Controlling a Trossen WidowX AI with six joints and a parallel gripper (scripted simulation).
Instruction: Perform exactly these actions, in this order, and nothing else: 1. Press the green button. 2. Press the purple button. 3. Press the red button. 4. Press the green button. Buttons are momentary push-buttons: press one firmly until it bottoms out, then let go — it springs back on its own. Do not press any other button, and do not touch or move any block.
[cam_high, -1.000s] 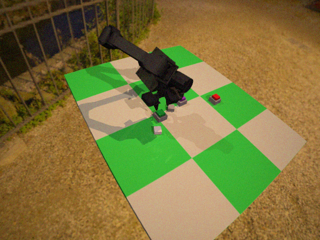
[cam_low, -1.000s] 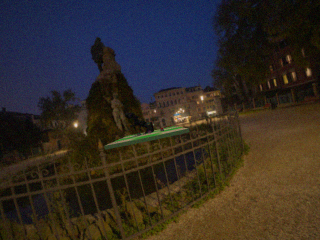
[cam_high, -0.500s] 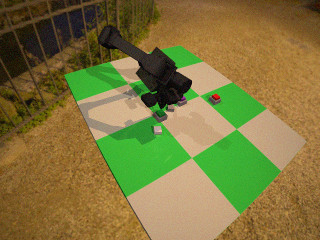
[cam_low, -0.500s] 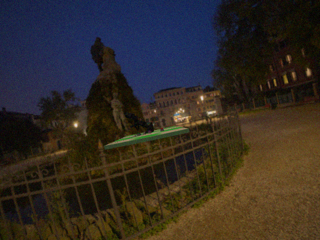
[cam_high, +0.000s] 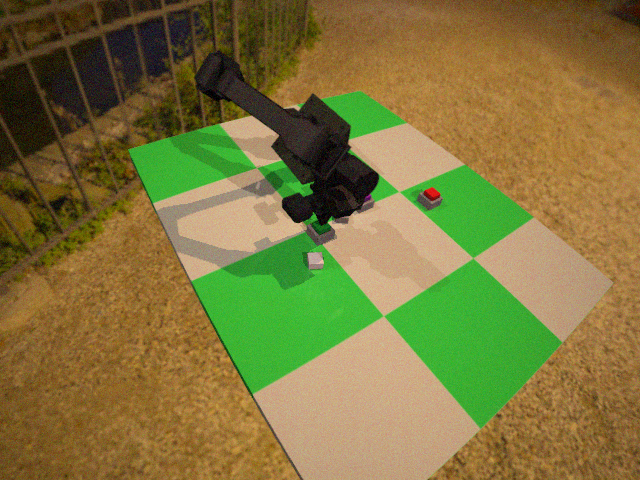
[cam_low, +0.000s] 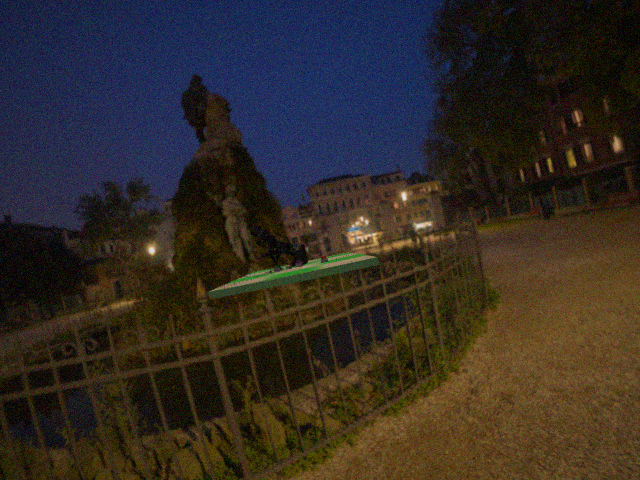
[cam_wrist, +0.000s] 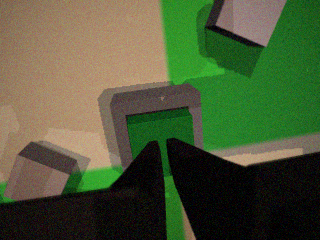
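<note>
My gripper tip is 16 cm to the right of the purple button, 2 cm past it and 1 cm above it. Round my gripper tip: red button: 33 cm to the left, 8 cm ahead, 1 cm below; then green button: 1 cm below; then grey block: 8 cm to the left, 3 cm below, 2 cm behind.
</note>
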